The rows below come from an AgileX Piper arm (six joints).
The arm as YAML. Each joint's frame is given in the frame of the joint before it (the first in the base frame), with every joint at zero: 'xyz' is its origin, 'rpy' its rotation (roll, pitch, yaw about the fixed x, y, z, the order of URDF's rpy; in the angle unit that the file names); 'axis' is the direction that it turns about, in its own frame. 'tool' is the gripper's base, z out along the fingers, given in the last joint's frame.
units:
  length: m
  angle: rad
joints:
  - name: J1
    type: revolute
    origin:
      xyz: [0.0, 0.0, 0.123]
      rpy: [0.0, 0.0, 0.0]
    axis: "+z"
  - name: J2
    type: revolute
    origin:
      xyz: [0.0, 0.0, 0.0]
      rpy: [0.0, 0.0, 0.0]
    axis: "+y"
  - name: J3
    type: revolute
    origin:
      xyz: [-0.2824, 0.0, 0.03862]
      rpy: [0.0, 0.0, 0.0]
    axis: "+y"
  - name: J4
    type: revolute
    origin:
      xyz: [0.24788, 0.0, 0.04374]
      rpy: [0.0, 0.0, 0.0]
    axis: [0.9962, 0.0, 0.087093]
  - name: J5
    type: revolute
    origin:
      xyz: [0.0, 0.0, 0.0]
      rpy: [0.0, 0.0, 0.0]
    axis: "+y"
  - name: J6
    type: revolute
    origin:
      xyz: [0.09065, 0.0, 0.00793]
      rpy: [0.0, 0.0, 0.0]
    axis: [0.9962, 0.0, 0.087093]
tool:
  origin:
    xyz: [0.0, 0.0, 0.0]
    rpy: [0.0, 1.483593, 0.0]
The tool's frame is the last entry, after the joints.
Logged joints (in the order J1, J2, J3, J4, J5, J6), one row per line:
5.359, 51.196, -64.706, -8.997, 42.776, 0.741
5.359, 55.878, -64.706, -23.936, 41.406, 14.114
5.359, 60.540, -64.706, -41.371, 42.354, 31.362
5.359, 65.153, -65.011, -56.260, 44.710, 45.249
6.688, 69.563, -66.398, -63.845, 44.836, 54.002
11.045, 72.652, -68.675, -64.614, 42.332, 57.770
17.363, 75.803, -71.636, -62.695, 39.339, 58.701
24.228, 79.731, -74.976, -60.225, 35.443, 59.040
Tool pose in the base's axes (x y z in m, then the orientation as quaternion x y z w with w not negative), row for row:
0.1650, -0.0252, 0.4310, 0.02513, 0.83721, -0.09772, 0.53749
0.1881, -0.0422, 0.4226, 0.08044, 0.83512, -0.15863, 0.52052
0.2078, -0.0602, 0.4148, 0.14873, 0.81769, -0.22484, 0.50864
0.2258, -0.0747, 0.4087, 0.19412, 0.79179, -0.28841, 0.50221
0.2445, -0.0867, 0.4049, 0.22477, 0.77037, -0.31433, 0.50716
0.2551, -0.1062, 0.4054, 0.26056, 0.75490, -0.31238, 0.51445
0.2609, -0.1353, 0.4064, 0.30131, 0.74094, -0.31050, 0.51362
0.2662, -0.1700, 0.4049, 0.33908, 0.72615, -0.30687, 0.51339
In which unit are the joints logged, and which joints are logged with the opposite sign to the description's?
The joints are logged in degrees. Opposite sign: J1.
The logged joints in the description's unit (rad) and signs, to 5 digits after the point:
-0.09353, 0.89354, -1.12933, -0.15703, 0.74658, 0.01293
-0.09353, 0.97526, -1.12933, -0.41776, 0.72267, 0.24634
-0.09353, 1.05662, -1.12933, -0.72206, 0.73922, 0.54737
-0.09353, 1.13713, -1.13466, -0.98192, 0.78034, 0.78974
-0.11673, 1.21410, -1.15886, -1.11431, 0.78254, 0.94251
-0.19277, 1.26802, -1.19860, -1.12773, 0.73883, 1.00828
-0.30304, 1.32301, -1.25028, -1.09423, 0.68660, 1.02453
-0.42286, 1.39157, -1.30858, -1.05112, 0.61860, 1.03044

